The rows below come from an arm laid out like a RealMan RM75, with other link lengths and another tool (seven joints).
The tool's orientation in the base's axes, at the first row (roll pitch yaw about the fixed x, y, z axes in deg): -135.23 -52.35 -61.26
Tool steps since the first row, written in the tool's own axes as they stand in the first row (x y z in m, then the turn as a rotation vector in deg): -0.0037 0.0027 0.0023 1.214 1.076 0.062; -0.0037 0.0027 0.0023 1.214 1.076 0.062; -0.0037 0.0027 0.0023 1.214 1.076 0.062; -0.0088 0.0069 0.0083 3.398 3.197 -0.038; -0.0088 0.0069 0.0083 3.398 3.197 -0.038; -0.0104 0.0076 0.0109 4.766 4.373 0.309; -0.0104 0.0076 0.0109 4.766 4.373 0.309; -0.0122 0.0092 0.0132 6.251 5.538 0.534; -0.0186 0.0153 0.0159 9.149 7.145 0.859; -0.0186 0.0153 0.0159 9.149 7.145 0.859
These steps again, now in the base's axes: 0.0000 -0.0006 -0.0051 0.030 -1.553 0.471; 0.0000 -0.0006 -0.0051 0.030 -1.553 0.471; 0.0000 -0.0006 -0.0051 0.030 -1.553 0.471; 0.0023 -0.0023 -0.0135 -0.169 -4.468 1.332; 0.0023 -0.0023 -0.0135 -0.169 -4.468 1.332; 0.0039 -0.0024 -0.0162 0.125 -6.231 1.758; 0.0039 -0.0024 -0.0162 0.125 -6.231 1.758; 0.0049 -0.0031 -0.0193 0.348 -8.028 2.335; 0.0032 -0.0052 -0.0282 0.918 -10.965 3.798; 0.0032 -0.0052 -0.0282 0.918 -10.965 3.798
